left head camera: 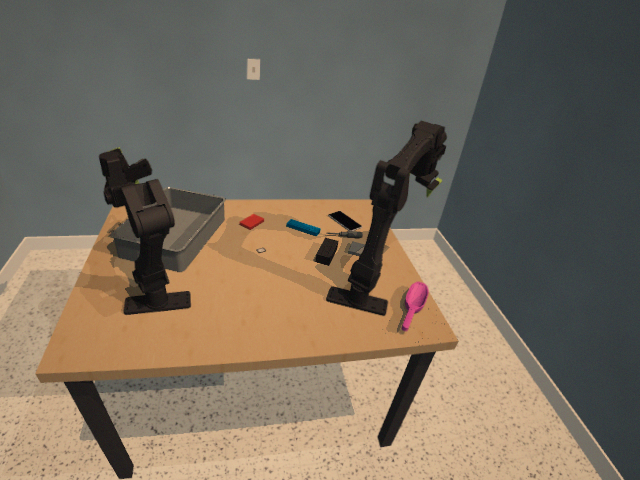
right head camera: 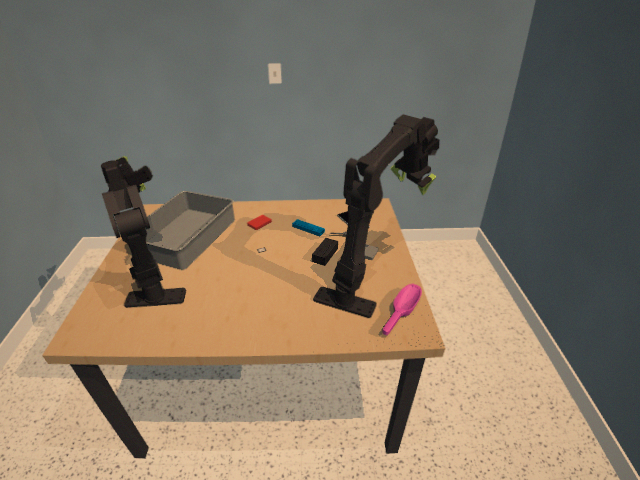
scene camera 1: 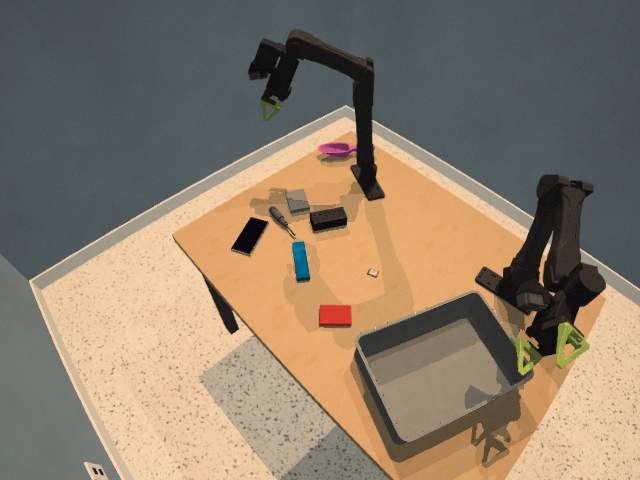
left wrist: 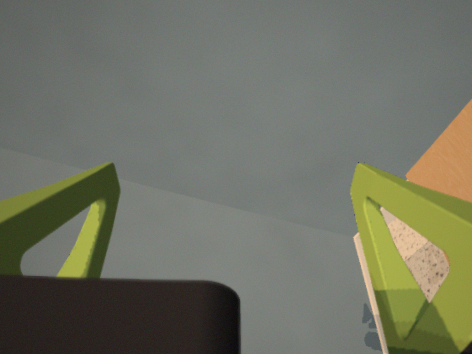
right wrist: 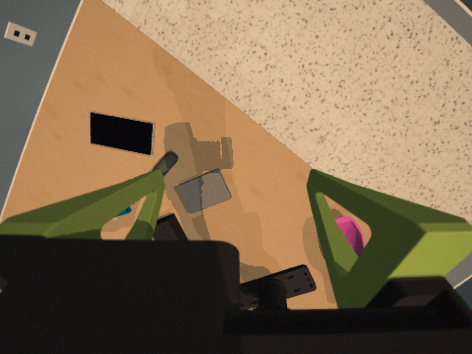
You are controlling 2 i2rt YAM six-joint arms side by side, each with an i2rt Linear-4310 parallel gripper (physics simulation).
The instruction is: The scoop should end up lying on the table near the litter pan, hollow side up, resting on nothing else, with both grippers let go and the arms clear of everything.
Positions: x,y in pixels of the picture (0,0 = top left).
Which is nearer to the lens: the pink scoop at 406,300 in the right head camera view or the grey litter pan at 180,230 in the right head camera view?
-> The pink scoop.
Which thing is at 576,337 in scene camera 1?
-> My left gripper.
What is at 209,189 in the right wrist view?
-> A grey block.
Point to a phone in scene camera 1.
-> At 247,240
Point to a phone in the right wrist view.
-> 122,133
